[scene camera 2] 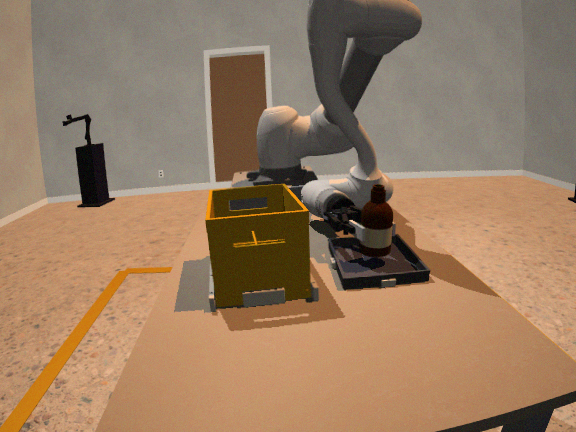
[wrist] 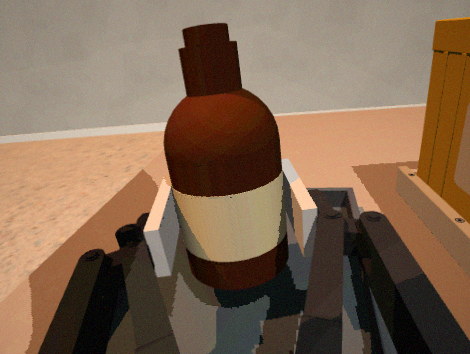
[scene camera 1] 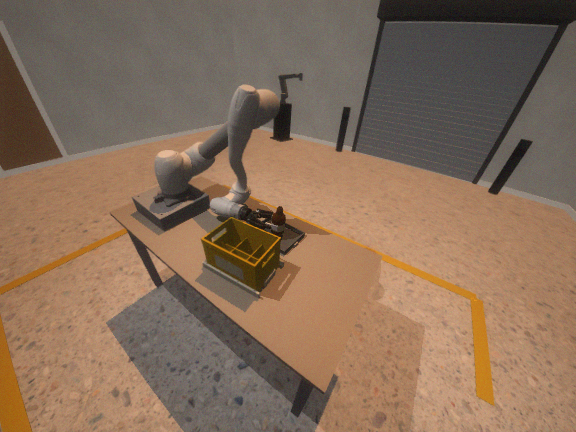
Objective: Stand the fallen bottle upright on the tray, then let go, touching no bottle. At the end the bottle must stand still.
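Pixels of known places: gripper, fingertip midpoint: (scene camera 2: pixel 379 232) (wrist: pixel 229 185) (scene camera 1: pixel 280 224); arm's base, link origin: (scene camera 2: pixel 281 178) (scene camera 1: pixel 177 195).
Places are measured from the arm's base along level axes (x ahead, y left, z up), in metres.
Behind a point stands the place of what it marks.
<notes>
The brown bottle (scene camera 1: pixel 278 218) {x 0.620, y 0.289, z 0.042 m} (scene camera 2: pixel 376 217) {x 0.635, y 0.307, z 0.027 m} (wrist: pixel 225 145) {x 0.568, y 0.294, z 0.032 m} has a cream label and stands upright or nearly so in the scene views. It leans slightly left in the wrist view. My gripper (scene camera 1: pixel 277 227) {x 0.610, y 0.316, z -0.015 m} (scene camera 2: pixel 376 232) {x 0.610, y 0.316, z -0.015 m} (wrist: pixel 229 185) {x 0.610, y 0.316, z -0.015 m} is shut on it, with a pale pad on each side of the label. The bottle is over the inside of the dark, low-walled tray (scene camera 1: pixel 295 243) {x 0.719, y 0.327, z -0.082 m} (scene camera 2: pixel 365 281) {x 0.722, y 0.281, z -0.083 m} (wrist: pixel 330 190) {x 0.721, y 0.256, z -0.072 m}, toward the arm's side. Its base is at or very close to the tray floor; I cannot tell whether it touches.
A yellow crate (scene camera 1: pixel 252 272) {x 0.807, y -0.007, z 0.034 m} (scene camera 2: pixel 257 267) {x 0.794, y 0.078, z -0.022 m} (wrist: pixel 440 120) {x 0.738, y 0.164, z -0.004 m} with dividers stands beside the tray, taller than it, on the gripper's right in the wrist view. Pale rails hold its foot. The tray and crate are on a brown table (scene camera 1: pixel 320 310) {x 1.043, y 0.140, z -0.098 m} (scene camera 2: pixel 360 350) {x 0.950, y 0.267, z -0.097 m}.
</notes>
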